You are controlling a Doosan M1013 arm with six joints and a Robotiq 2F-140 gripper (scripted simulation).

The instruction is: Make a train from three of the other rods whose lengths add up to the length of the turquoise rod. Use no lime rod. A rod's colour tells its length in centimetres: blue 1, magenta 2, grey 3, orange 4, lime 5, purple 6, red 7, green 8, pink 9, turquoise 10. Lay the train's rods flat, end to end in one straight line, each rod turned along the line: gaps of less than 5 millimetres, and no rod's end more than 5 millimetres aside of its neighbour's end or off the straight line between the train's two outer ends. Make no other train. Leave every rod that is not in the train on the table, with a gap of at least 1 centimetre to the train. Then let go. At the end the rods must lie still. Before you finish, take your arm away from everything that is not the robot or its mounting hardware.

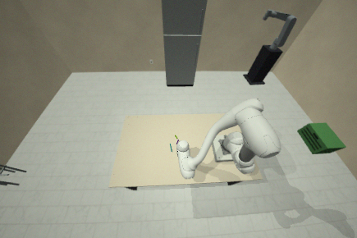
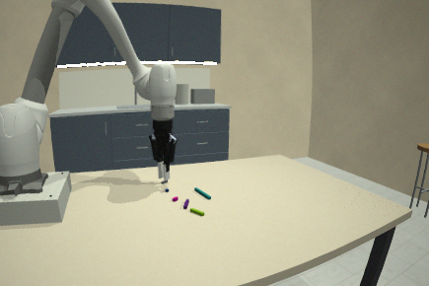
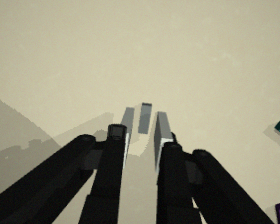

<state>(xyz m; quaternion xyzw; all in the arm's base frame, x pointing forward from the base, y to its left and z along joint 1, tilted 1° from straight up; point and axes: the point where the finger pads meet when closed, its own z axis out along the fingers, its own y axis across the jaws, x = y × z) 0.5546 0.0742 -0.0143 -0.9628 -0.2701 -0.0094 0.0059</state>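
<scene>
The grey rod is 50 mm below my hand. The rest, counted from my hand: turquoise rod (90 mm ahead, 170 mm to the right, 50 mm below); small blue rod (20 mm behind, 90 mm to the right, 50 mm below); magenta rod (20 mm behind, 180 mm to the right, 50 mm below).
</scene>
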